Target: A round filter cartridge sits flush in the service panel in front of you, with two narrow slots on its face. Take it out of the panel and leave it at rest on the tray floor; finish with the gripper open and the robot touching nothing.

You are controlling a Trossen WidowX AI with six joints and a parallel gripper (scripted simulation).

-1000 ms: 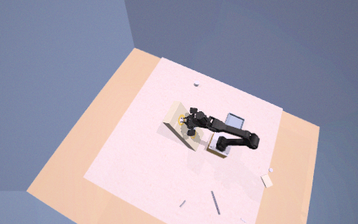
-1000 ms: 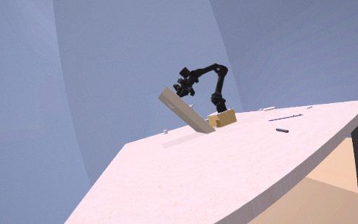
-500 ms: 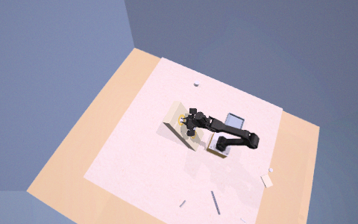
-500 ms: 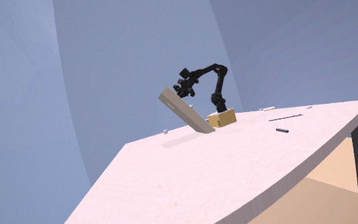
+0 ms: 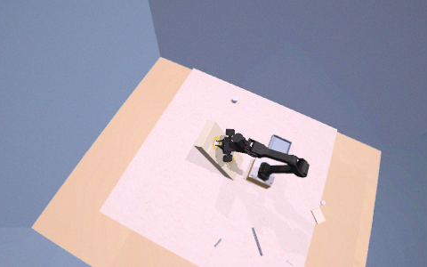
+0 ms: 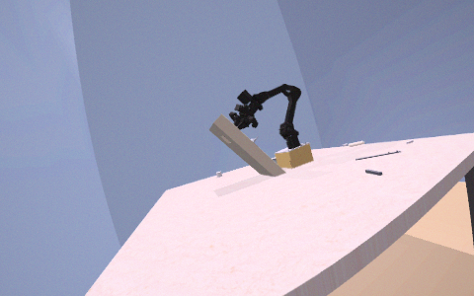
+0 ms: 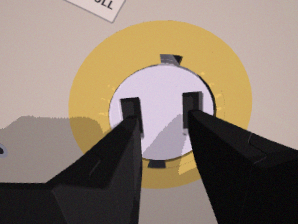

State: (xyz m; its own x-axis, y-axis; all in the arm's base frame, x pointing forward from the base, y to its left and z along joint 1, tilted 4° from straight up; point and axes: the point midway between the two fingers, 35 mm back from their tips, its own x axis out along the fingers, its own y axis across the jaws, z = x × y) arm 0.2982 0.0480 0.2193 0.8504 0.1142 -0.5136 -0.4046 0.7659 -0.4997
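My gripper tip is now 2 cm short of the round pale filter cartridge and 1 cm above it. The rest, counted from my gripper tip: beige block (80 cm behind, 28 cm below, 6 cm to the right); then short dark piece (44 cm to the left, 32 cm behind, 28 cm below); then grey-blue tray (35 cm behind, 34 cm to the right, 27 cm below).
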